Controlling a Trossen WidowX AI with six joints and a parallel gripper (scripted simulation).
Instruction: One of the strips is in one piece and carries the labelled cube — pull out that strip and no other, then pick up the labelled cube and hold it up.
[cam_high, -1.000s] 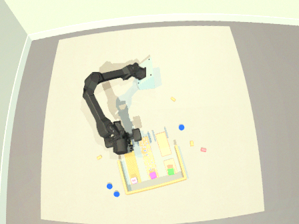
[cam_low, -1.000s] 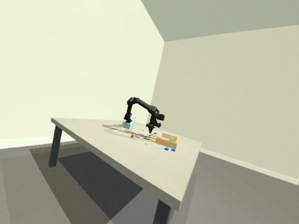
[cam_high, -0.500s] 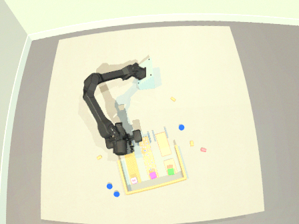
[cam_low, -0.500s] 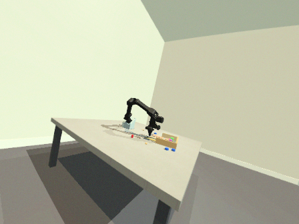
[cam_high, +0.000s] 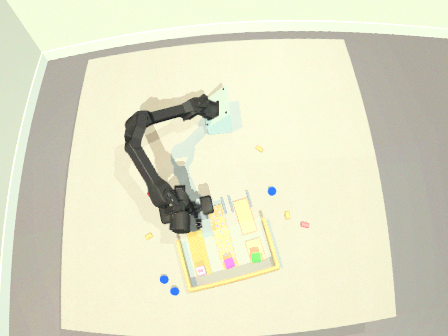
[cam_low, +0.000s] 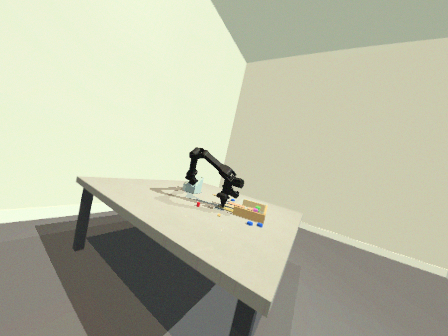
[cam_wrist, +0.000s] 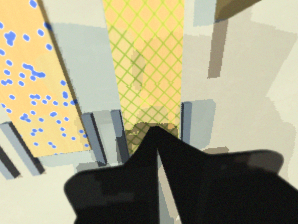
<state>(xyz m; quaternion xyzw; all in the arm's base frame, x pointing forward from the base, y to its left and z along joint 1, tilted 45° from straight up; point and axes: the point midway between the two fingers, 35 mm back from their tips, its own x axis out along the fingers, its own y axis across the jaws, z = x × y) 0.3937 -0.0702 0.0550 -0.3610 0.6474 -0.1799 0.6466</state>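
My gripper tip is 10 cm short of the cross-hatched strip and 3 cm to the right of it. Also, from my gripper tip: pink block: 4 cm ahead, 42 cm to the left; then red peg: 8 cm behind, 16 cm to the right; then orange strip: 20 cm to the left.
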